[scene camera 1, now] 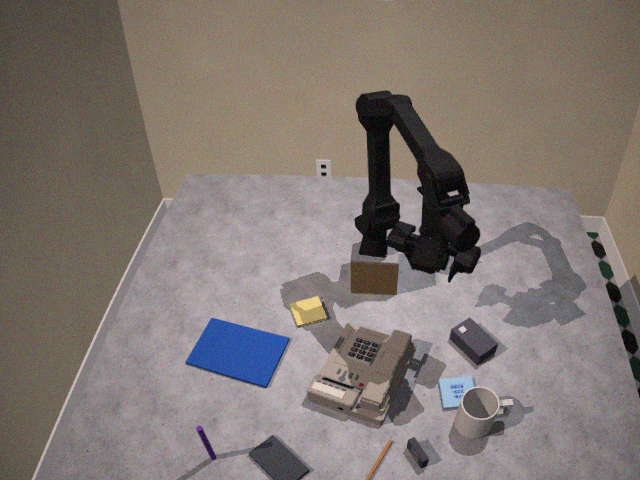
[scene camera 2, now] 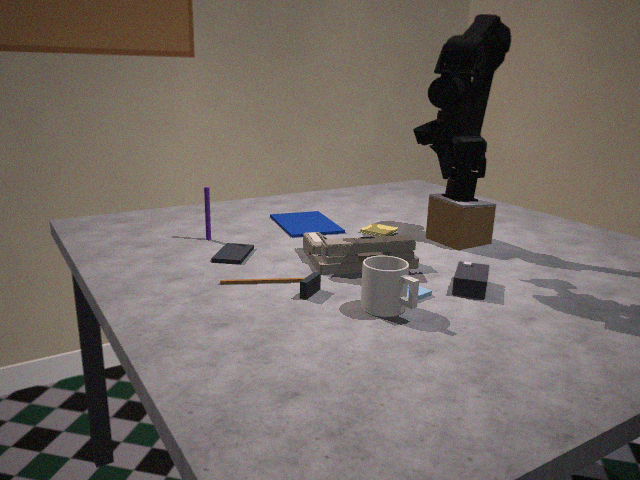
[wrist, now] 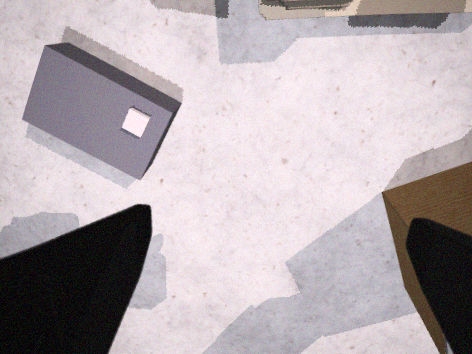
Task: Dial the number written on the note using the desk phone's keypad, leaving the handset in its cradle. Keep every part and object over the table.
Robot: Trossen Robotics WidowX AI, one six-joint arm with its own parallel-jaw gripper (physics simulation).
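Places are measured from the arm's base along level axes (x down, y left, z ahead), in metres.
Where they show: gripper, fingertip midpoint: [scene camera 1: 431,274] [scene camera 2: 452,182] [wrist: 281,225]; arm's base, link origin: [scene camera 1: 373,247] [scene camera 2: 459,198].
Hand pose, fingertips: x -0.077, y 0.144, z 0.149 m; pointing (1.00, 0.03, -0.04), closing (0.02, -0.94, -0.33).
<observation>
Things, the pixels of their centre, and the offset from my fingertips.
- beige desk phone, body centre: [scene camera 1: 363,369] [scene camera 2: 358,249] dx +0.165, dy -0.120, dz +0.147 m
- handset, body centre: [scene camera 1: 387,369] [scene camera 2: 368,248] dx +0.145, dy -0.068, dz +0.154 m
- light blue note, body centre: [scene camera 2: 403,291] [scene camera 1: 457,392] dx +0.181, dy +0.092, dz +0.171 m
- mug, body centre: [scene camera 2: 391,288] [scene camera 1: 484,412] dx +0.143, dy +0.146, dz +0.239 m
- dark box, body centre: [wrist: 102,111] [scene camera 2: 471,278] [scene camera 1: 473,340] dx +0.166, dy +0.120, dz +0.032 m
- yellow pad, body centre: [scene camera 1: 308,311] [scene camera 2: 379,230] dx +0.181, dy -0.281, dz -0.010 m
- blue folder, body centre: [scene camera 1: 237,351] [scene camera 2: 305,223] dx +0.182, dy -0.416, dz +0.139 m
- upright purple stick, body centre: [scene camera 1: 206,443] [scene camera 2: 207,213] dx +0.121, dy -0.384, dz +0.416 m
- dark slab, body centre: [scene camera 1: 278,462] [scene camera 2: 233,253] dx +0.181, dy -0.250, dz +0.397 m
- pencil, body centre: [scene camera 1: 370,475] [scene camera 2: 265,281] dx +0.183, dy -0.066, dz +0.391 m
- small dark block, body centre: [scene camera 2: 310,285] [scene camera 1: 417,452] dx +0.169, dy +0.020, dz +0.334 m
The beige desk phone [scene camera 1: 330,366] [scene camera 2: 369,250] [wrist: 410,6] stands mid-table, its edge showing at the top of the wrist view. Its dark keypad [scene camera 1: 364,349] faces up. The handset [scene camera 1: 397,356] lies in its cradle along the phone's right side in the first scene view. The light blue note [scene camera 1: 448,393] [scene camera 2: 421,293] lies right of the phone, partly covered from view by the mug; its blue writing is too blurred to read surely. My gripper [scene camera 1: 426,260] [wrist: 281,225] is open and empty, raised above the table beside the arm's base, behind and right of the phone.
A mug [scene camera 1: 475,415] [scene camera 2: 384,286] stands by the note. A dark box [scene camera 1: 473,341] [scene camera 2: 470,280] [wrist: 95,110] lies behind it. A yellow pad [scene camera 1: 309,311], blue folder [scene camera 1: 237,352], upright purple stick [scene camera 1: 206,442], dark slab [scene camera 1: 279,458], pencil [scene camera 1: 379,459] and small dark block [scene camera 1: 417,452] surround the phone.
</observation>
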